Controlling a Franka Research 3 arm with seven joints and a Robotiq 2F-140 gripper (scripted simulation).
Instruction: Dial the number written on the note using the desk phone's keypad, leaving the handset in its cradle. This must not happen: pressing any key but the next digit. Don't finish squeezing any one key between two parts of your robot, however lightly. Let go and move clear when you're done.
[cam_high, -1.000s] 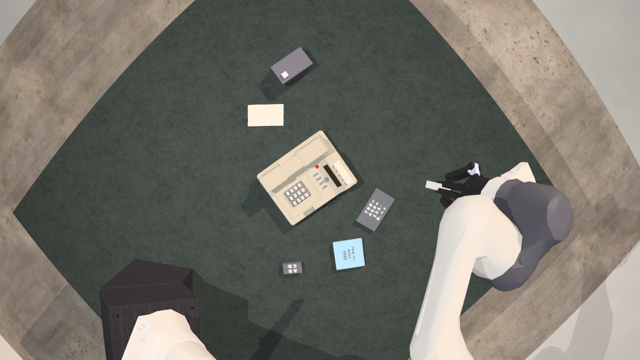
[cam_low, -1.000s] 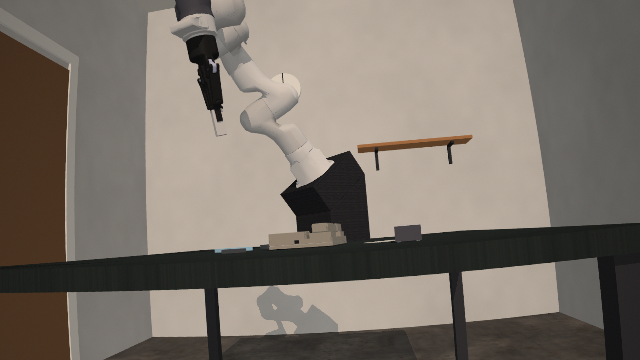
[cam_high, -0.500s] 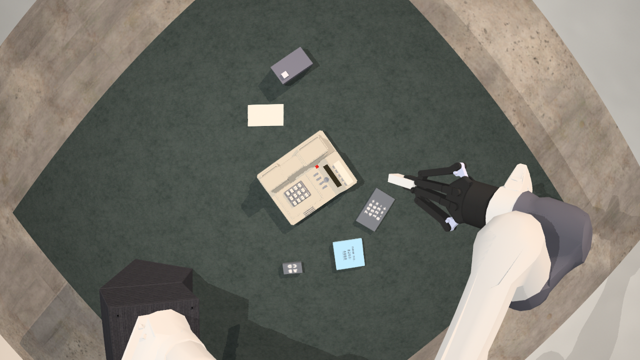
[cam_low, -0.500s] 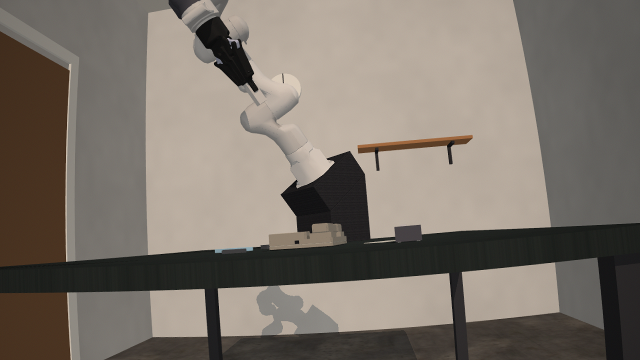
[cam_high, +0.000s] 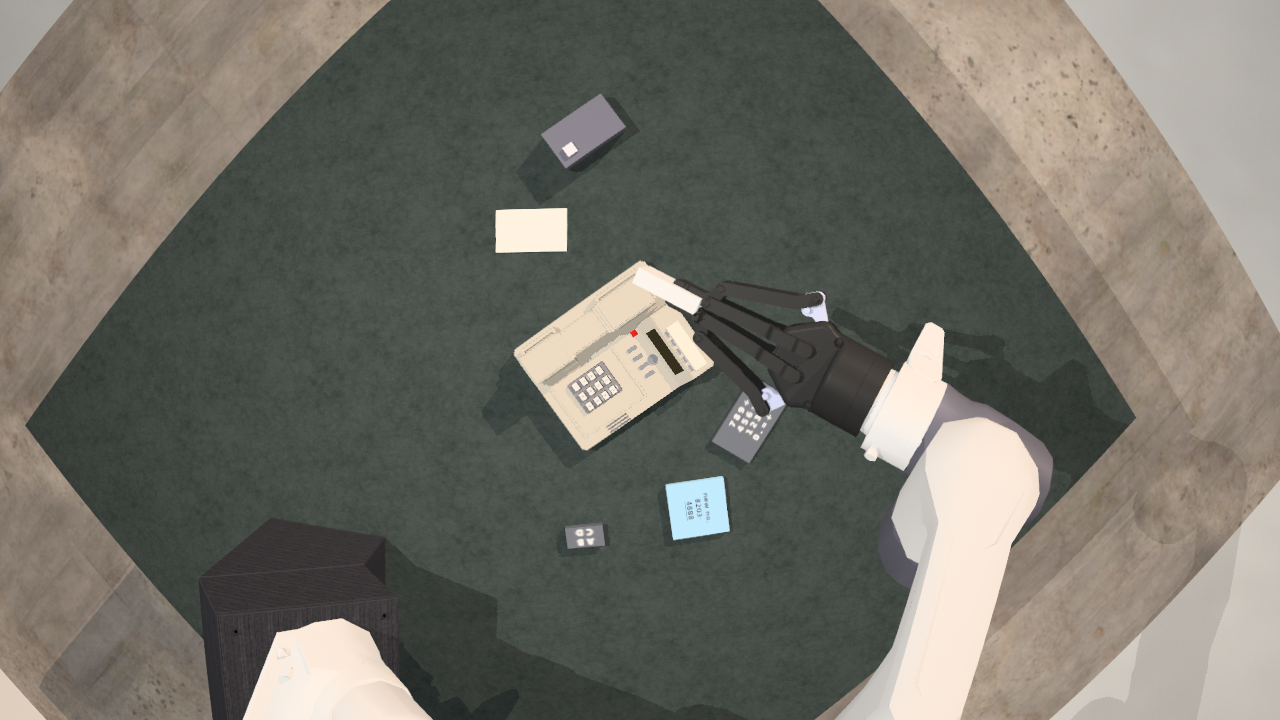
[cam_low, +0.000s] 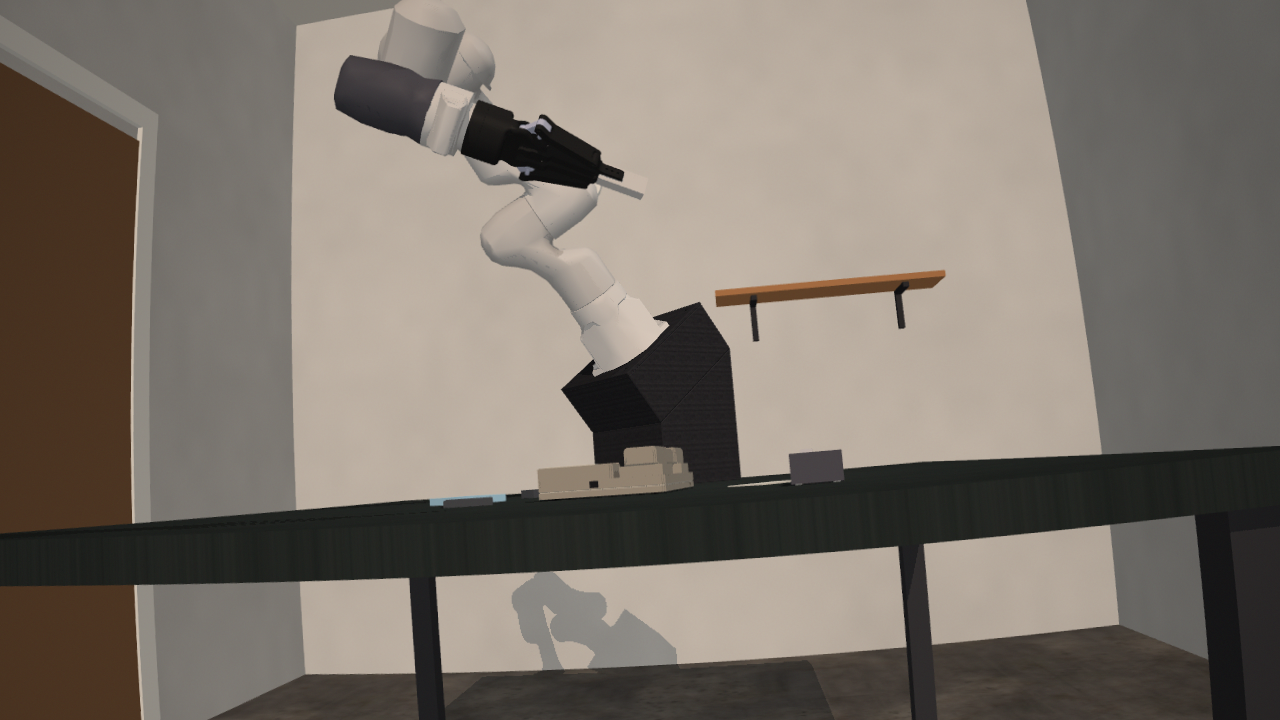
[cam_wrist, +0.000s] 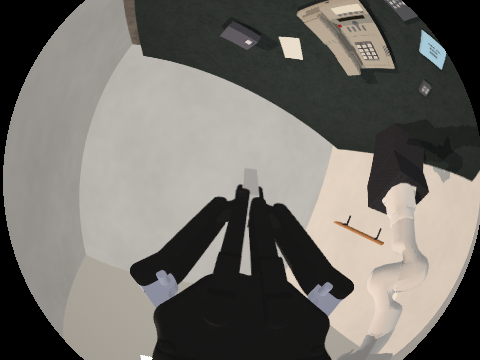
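The handset lies 110 mm behind my hand, 30 mm to the left of it and 370 mm below it. Also, from my hand: light blue note: 240 mm behind, 250 mm to the right, 410 mm below; blank cream card: 50 mm behind, 180 mm to the left, 420 mm below; dark grey keypad card: 90 mm behind, 230 mm to the right, 410 mm below.
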